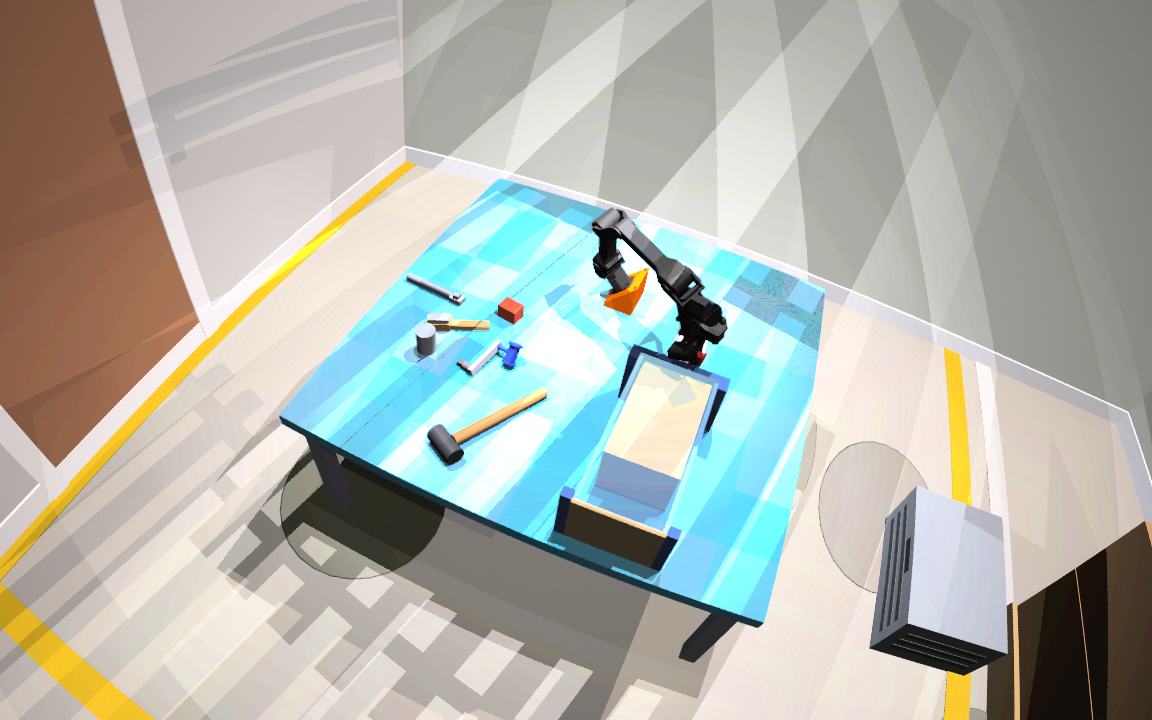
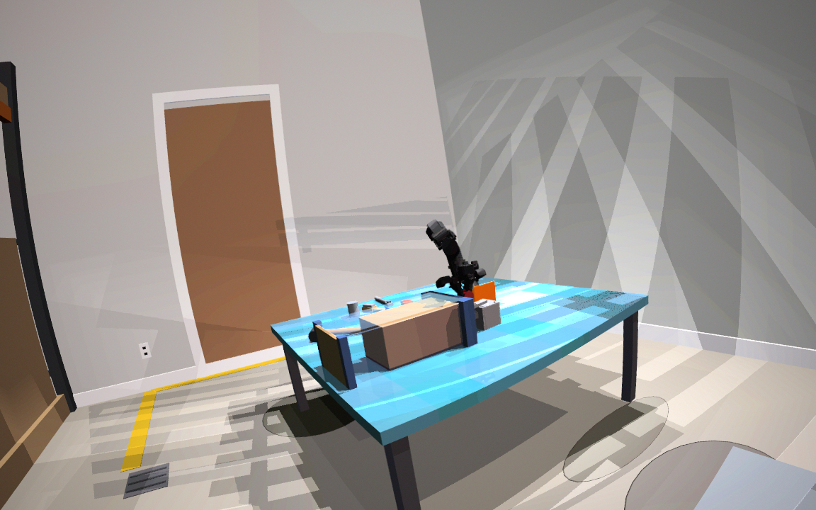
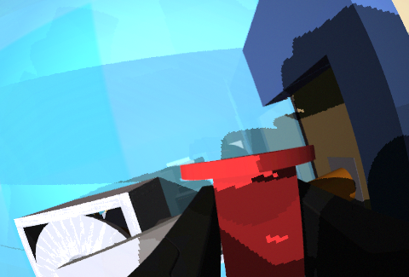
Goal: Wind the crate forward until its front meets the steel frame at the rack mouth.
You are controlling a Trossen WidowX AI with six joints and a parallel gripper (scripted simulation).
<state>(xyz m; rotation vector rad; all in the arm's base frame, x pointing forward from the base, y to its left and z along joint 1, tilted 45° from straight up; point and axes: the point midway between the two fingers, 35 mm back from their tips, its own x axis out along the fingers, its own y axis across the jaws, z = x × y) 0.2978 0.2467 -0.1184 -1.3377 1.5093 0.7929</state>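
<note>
The winch handle lies 4 cm behind my gripper tip, 3 cm below it and 2 cm to the right of it. The rest, counted from my gripper tip: clear-panelled cubby (30 cm ahead, 5 cm to the right, 1 cm below); then red knob (1 cm to the right); then grey winch (12 cm behind, 10 cm below, 4 cm to the right).
</note>
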